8 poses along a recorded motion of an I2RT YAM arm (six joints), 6.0 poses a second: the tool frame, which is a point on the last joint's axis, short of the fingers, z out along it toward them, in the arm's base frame.
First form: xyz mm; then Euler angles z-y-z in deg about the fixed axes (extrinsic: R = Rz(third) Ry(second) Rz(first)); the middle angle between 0 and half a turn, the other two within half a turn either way.
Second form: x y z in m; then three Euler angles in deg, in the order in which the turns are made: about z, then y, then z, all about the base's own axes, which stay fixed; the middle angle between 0 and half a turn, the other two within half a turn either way. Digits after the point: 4 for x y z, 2 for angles.
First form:
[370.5, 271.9, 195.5, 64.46, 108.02, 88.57]
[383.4, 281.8, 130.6, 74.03, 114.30, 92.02]
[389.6, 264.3, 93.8, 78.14, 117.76, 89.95]
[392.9, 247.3, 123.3, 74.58, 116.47, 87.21]
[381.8, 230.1, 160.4, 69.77, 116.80, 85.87]
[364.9, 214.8, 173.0, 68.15, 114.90, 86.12]
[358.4, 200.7, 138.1, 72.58, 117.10, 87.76]
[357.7, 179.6, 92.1, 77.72, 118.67, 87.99]
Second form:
[0.3705, 0.2719, 0.1955, 64.46, 108.02, 88.57]
[0.3834, 0.2818, 0.1306, 74.03, 114.30, 92.02]
[0.3896, 0.2643, 0.0938, 78.14, 117.76, 89.95]
[0.3929, 0.2473, 0.1233, 74.58, 116.47, 87.21]
[0.3818, 0.2301, 0.1604, 69.77, 116.80, 85.87]
[0.3649, 0.2148, 0.1730, 68.15, 114.90, 86.12]
[0.3584, 0.2007, 0.1381, 72.58, 117.10, 87.76]
[0.3577, 0.1796, 0.0921, 77.72, 118.67, 87.99]

